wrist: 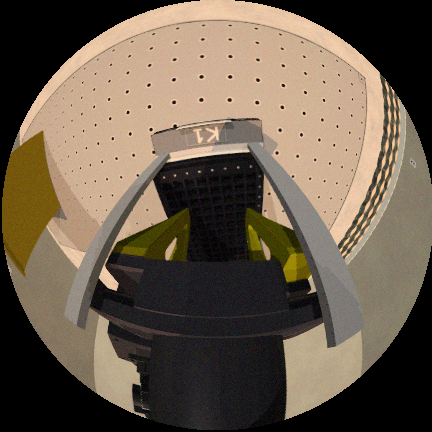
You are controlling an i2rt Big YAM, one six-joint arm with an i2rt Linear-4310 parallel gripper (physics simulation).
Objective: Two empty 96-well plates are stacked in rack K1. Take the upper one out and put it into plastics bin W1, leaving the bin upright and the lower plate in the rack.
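Frame: origin at the arm's base, x ahead, y left, z up, level; metres.
Seen in the pictures: gripper, fingertip midpoint: (pixel 217 214).
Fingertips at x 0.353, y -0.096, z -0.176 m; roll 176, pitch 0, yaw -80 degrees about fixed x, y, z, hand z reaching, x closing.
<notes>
Pixels of each thing's top centre, then the offset from my fingertips to it. "spot": a spot on its surface instead.
- Rack K1, surface spot: (pixel 170 142) spot: dx +0.047, dy +0.049, dz -0.030 m
- dark plate, middle of its top: (pixel 215 228) dx -0.018, dy -0.002, dz +0.000 m
- mustard-yellow panel, surface spot: (pixel 30 200) spot: dx -0.009, dy +0.315, dz +0.020 m
Rack K1 (pixel 170 142) shows in the wrist view with its grey label wall at the upper middle and two long grey side bars running down past both sides of my gripper. A dark plate (pixel 212 185) with a grid of wells lies between the bars. The lower plate cannot be told apart from it. My gripper (pixel 217 214) is partly open, with its yellow-green fingers over the left and right sides of the dark plate and nothing held. The gripper body hides the near end of the plate. No W1 label shows.
A mustard-yellow panel (pixel 30 200) stands at the far left; whether it belongs to the bin is unclear. A pale board with rows of holes (pixel 215 65) lies beyond and around the rack. A dark-and-tan patterned strip (pixel 384 170) runs along the right side.
</notes>
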